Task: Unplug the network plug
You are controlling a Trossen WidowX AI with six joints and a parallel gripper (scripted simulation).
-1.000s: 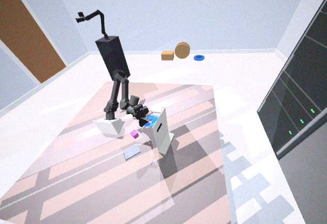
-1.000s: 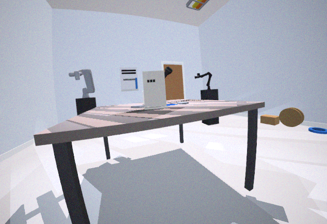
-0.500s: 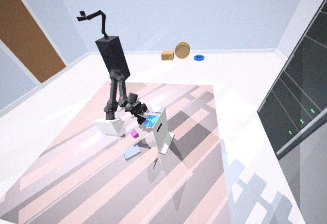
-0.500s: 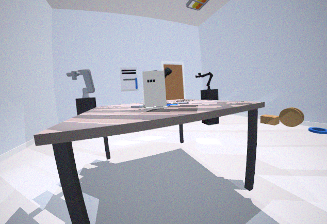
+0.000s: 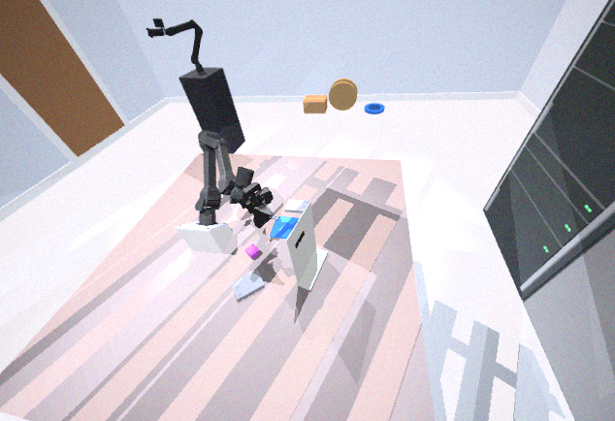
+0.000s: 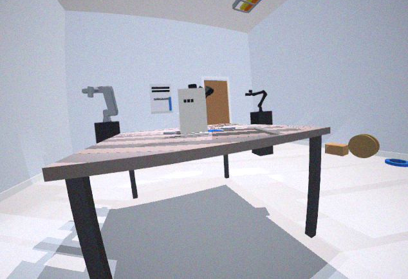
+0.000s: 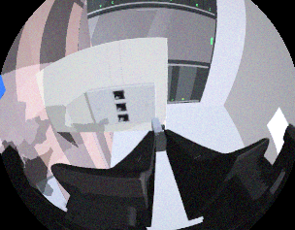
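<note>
Right now the blue marked square is 60 mm behind my gripper tip, 150 mm to the left of it and 260 mm below it. Round my gripper tip: light-grey plug right at my gripper tip; white upright panel 110 mm ahead, 20 mm to the right, 130 mm below.
</note>
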